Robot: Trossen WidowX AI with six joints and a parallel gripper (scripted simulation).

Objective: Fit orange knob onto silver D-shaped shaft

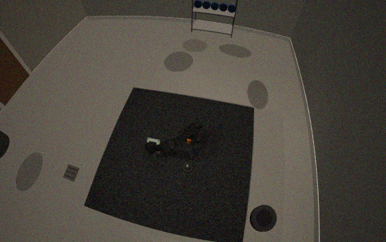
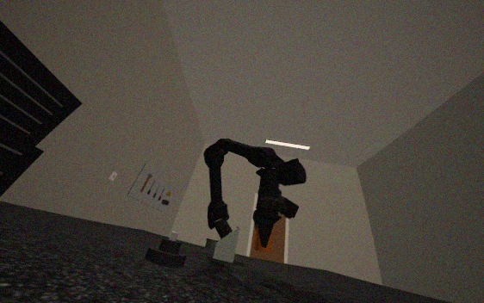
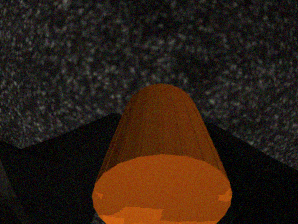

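The round pedestal is 20 mm ahead of my gripper tip, 210 mm to the right of it and 40 mm below it. The rest, counted from my gripper tip: orange knob (30 mm above).
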